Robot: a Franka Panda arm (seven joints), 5 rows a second.
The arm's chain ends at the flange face. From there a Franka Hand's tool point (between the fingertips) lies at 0.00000 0.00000 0.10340 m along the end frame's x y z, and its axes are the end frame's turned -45 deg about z.
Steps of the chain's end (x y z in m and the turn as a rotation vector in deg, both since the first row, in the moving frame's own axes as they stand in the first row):
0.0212 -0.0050 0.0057 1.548 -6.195 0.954
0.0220 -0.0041 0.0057 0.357 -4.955 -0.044
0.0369 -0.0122 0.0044 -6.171 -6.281 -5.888
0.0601 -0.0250 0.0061 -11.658 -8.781 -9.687
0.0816 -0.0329 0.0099 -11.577 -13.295 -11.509
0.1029 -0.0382 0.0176 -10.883 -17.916 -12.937
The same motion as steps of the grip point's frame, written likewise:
0.0127 0.0015 0.0051 5.475 -3.286 0.954
0.0126 0.0059 0.0053 3.756 -3.251 -0.044
0.0189 0.0181 0.0032 0.078 -8.805 -5.888
0.0348 0.0306 0.0028 -2.034 -14.453 -9.687
0.0497 0.0354 0.0051 1.215 -17.587 -11.509
0.0631 0.0411 0.0108 4.973 -20.364 -12.937

